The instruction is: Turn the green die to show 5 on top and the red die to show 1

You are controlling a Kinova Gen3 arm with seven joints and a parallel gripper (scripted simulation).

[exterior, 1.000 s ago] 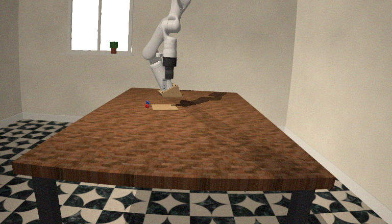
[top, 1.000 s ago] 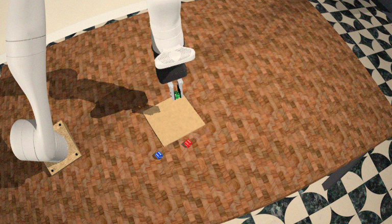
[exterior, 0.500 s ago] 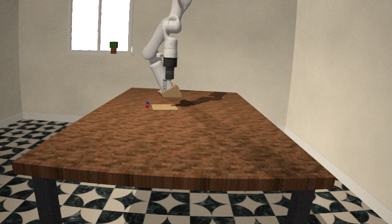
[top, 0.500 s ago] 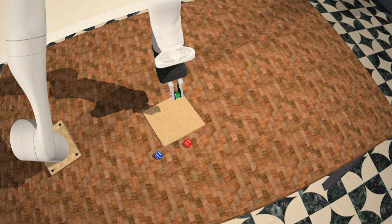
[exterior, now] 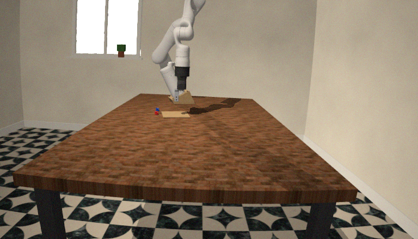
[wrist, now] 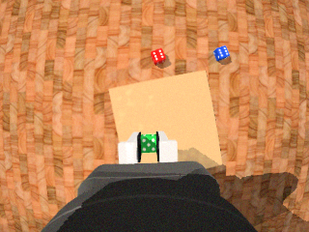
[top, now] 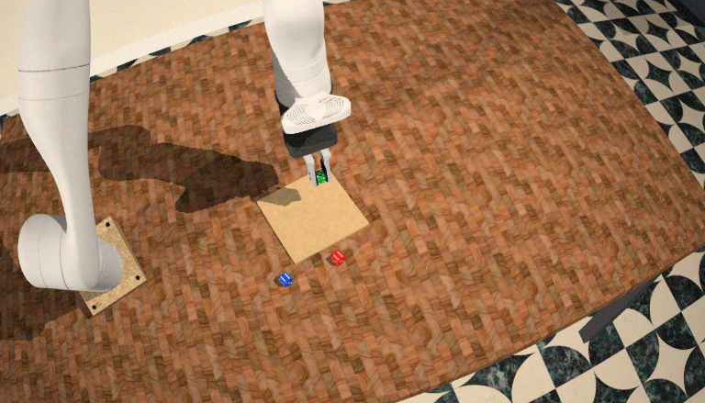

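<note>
My gripper is now 3 cm past the tan mat and 9 cm above it. Round my hand: green die: 1 cm below; red die: 3 cm behind, 10 cm to the right, 9 cm below; blue die: 12 cm behind, 10 cm to the right, 9 cm below.
</note>
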